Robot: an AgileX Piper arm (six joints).
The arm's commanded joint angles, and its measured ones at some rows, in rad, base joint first. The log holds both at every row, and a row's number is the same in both.
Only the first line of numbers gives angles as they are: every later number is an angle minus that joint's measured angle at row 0.
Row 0, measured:
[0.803, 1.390, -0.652, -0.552, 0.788, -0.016]
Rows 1 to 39, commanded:
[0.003, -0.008, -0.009, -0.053, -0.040, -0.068]
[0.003, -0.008, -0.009, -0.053, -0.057, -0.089]
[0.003, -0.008, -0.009, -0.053, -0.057, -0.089]
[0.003, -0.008, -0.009, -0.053, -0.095, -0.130]
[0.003, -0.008, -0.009, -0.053, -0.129, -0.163]
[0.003, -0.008, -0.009, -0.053, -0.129, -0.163]
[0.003, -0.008, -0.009, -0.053, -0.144, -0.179]
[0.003, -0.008, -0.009, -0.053, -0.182, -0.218]
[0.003, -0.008, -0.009, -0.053, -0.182, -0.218]
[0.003, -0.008, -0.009, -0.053, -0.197, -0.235]
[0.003, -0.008, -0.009, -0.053, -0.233, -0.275]
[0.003, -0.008, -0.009, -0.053, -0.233, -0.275]
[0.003, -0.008, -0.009, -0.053, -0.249, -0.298]
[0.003, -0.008, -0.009, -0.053, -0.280, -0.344]
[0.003, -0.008, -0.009, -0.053, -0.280, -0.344]
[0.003, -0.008, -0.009, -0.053, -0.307, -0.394]
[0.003, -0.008, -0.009, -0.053, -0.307, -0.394]
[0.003, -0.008, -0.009, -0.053, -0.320, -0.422]
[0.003, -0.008, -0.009, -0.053, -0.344, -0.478]
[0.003, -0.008, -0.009, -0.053, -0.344, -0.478]
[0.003, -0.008, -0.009, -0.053, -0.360, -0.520]
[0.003, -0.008, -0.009, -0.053, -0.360, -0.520]
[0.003, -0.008, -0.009, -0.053, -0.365, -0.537]
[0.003, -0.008, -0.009, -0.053, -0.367, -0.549]
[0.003, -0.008, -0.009, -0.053, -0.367, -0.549]
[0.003, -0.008, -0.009, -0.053, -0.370, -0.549]
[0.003, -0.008, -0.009, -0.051, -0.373, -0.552]
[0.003, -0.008, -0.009, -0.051, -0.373, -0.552]
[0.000, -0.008, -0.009, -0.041, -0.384, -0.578]
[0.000, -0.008, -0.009, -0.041, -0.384, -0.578]
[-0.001, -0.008, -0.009, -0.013, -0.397, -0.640]
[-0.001, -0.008, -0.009, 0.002, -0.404, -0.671]
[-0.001, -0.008, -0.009, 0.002, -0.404, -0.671]
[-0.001, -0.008, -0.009, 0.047, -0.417, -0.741]
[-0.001, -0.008, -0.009, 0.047, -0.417, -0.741]
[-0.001, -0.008, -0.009, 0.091, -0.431, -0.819]
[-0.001, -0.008, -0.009, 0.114, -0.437, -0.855]
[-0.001, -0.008, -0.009, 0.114, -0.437, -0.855]
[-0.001, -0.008, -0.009, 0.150, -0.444, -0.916]
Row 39, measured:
[-0.001, 0.000, 0.000, 0.114, -0.383, -0.816]
